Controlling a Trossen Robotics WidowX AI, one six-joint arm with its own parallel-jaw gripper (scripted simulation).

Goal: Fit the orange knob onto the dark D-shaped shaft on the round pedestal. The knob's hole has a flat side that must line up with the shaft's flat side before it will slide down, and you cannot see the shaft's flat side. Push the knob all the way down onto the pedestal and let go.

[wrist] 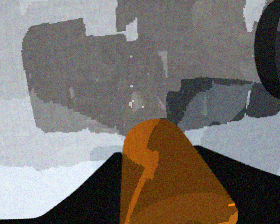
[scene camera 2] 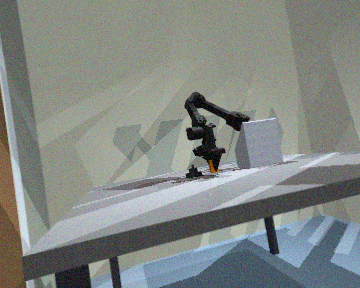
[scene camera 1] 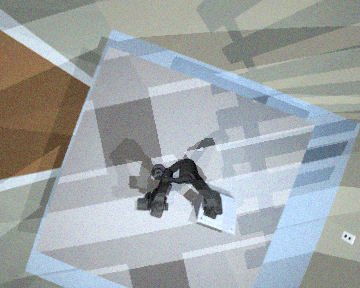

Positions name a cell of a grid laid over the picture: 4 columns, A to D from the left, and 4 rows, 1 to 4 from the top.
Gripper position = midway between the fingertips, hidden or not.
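My gripper (wrist: C3), holding an orange knob.
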